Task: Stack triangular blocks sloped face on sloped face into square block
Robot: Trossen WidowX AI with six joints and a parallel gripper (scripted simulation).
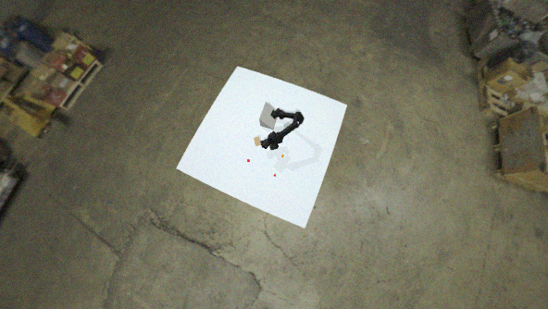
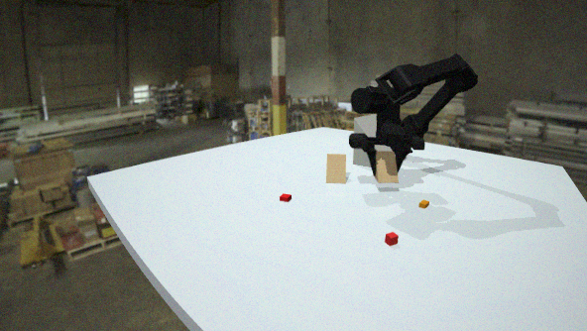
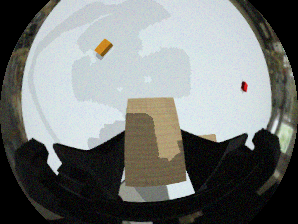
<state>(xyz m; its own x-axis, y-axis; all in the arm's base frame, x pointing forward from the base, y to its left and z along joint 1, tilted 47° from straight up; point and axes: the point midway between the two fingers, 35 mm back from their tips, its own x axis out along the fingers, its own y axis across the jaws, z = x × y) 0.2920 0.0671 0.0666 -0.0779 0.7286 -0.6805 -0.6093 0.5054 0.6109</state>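
Now: the orange cube 5 cm ahead of my gripper tip, 13 cm to the left of it and 3 cm below it. From my gripper tip the other things lie so: tan triangular block 1 cm behind, 1 cm above.
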